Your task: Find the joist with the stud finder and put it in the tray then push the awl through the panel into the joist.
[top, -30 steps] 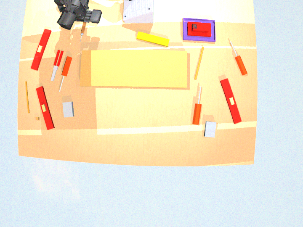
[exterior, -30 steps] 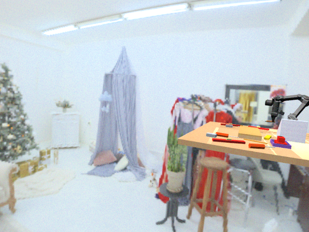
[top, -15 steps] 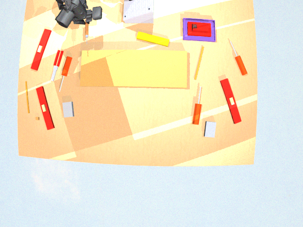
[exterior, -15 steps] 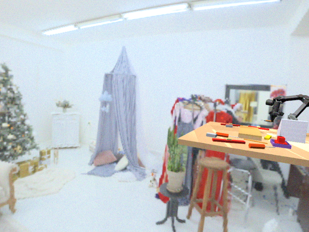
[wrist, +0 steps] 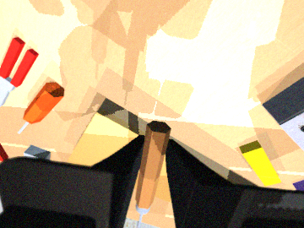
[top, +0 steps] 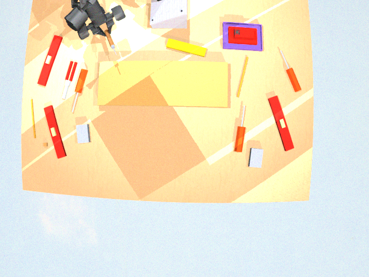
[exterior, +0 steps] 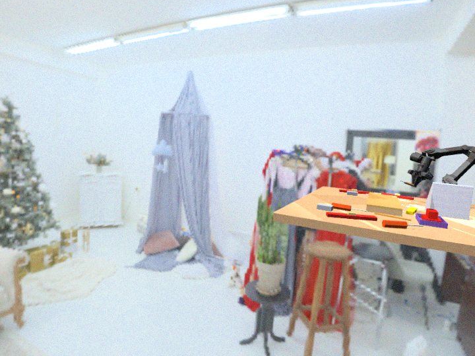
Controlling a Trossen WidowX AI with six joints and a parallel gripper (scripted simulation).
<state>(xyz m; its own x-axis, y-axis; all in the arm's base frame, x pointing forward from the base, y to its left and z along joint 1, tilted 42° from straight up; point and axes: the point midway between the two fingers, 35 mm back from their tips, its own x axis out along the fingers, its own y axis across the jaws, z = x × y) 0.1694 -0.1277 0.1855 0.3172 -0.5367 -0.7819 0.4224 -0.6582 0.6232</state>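
My gripper tip is now 5 cm short of the awl, 2 cm to the right of it and 2 cm below it. Round my gripper tip: red stud finder (1 cm behind, 52 cm to the left, 8 cm below); then yellow block (4 cm ahead, 30 cm to the left, 12 cm below); then red two-handled tool (16 cm ahead, 21 cm to the right, 12 cm below).
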